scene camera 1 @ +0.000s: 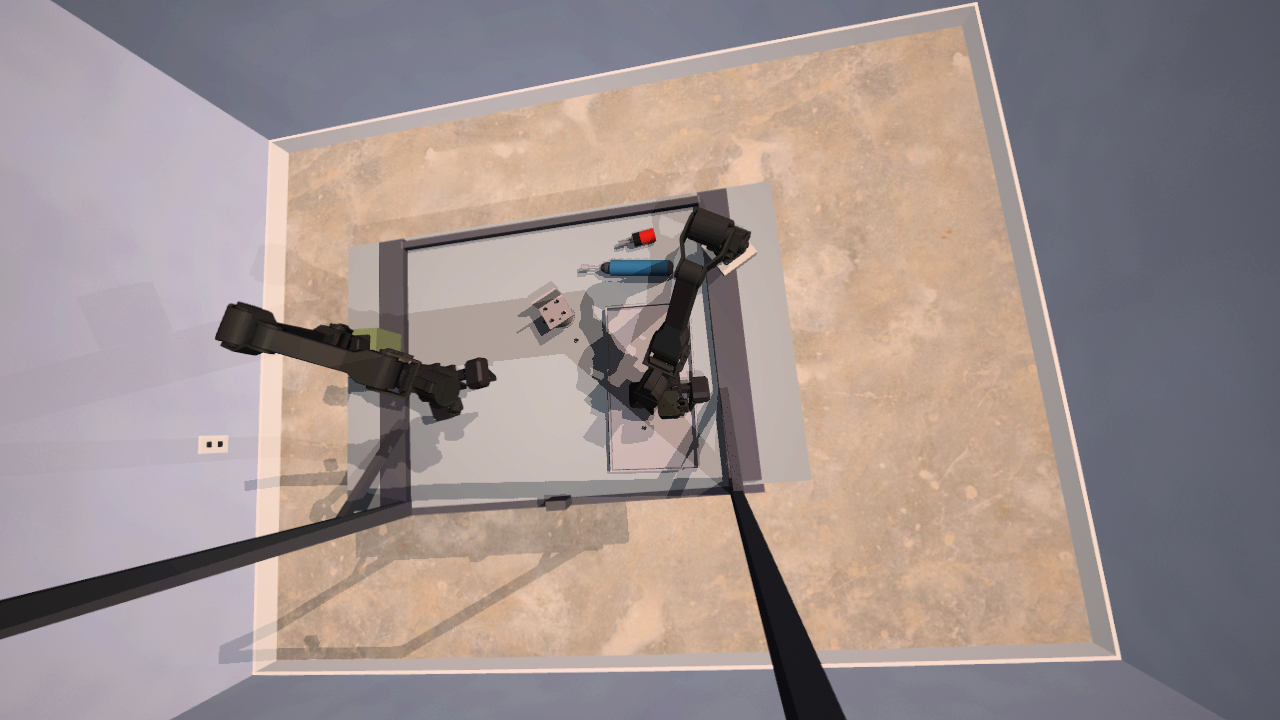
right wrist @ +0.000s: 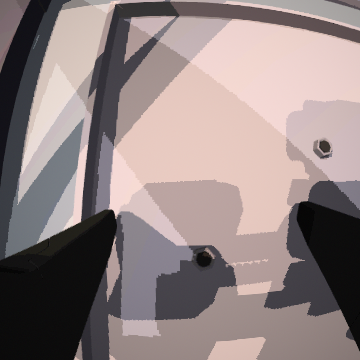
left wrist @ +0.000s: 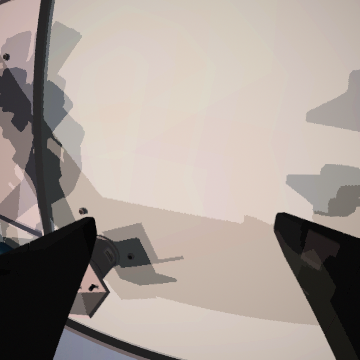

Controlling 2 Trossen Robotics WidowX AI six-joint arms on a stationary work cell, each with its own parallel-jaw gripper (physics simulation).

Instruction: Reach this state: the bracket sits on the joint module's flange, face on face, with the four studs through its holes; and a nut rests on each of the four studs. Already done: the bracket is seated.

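Places are measured from the left arm's base along level axes (x ahead, y down, z left), in centimetres.
Pixels of known places: left gripper, fingertip midpoint: (left wrist: 186, 224); right gripper, fingertip midpoint: (right wrist: 207, 215); left arm's base at its link origin: (scene camera 1: 358, 347); right arm's base at its link origin: (scene camera 1: 728, 248).
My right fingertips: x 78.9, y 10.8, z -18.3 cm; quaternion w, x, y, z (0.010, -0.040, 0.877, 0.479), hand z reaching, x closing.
For each thing: its middle in the pictures, then the offset to it from my right fingertips.
- pale bracket at the middle of its body: (left wrist: 71, 283) (scene camera 1: 553, 309) dx -28.1, dy -7.2, dz +26.0 cm
- dark joint module at the middle of its body: (left wrist: 89, 264) (scene camera 1: 559, 313) dx -28.1, dy -2.7, dz +26.0 cm
- shallow tray at the middle of its body: (right wrist: 296, 343) (scene camera 1: 651, 385) dx -4.9, dy +0.2, dz +6.8 cm
- blue tool at the middle of its body: (scene camera 1: 626, 267) dx -10.2, dy -1.0, dz +37.6 cm
- red-and-black tool at the middle of its body: (scene camera 1: 636, 239) dx -7.5, dy -0.7, dz +45.2 cm
- green block at the middle of its body: (scene camera 1: 374, 351) dx -78.9, dy -4.9, dz +18.3 cm
The pale bracket (scene camera 1: 554, 310) (left wrist: 98, 290) sits on the dark joint module (left wrist: 106, 255). Dark marks show at its holes; whether any is a nut is too small to tell. One nut (scene camera 1: 575, 340) (left wrist: 83, 211) lies on the table near the bracket. Another small dark ring, perhaps a nut (left wrist: 130, 256), lies in the bracket's shadow. In the right wrist view one nut (right wrist: 203, 258) lies between and below the open fingers, another nut (right wrist: 323, 148) farther up at the right. My right gripper (right wrist: 207, 215) is open above the tray. My left gripper (left wrist: 186, 224) is open and empty, over the table left of the bracket.
The shallow tray (scene camera 1: 608, 447) (right wrist: 95, 175) has a raised rim. A blue tool (scene camera 1: 640, 267) and a red-and-black tool (scene camera 1: 643, 237) lie above it in the scene view. A green block (scene camera 1: 383, 338) stands at the left edge. Dark frame beams border the table.
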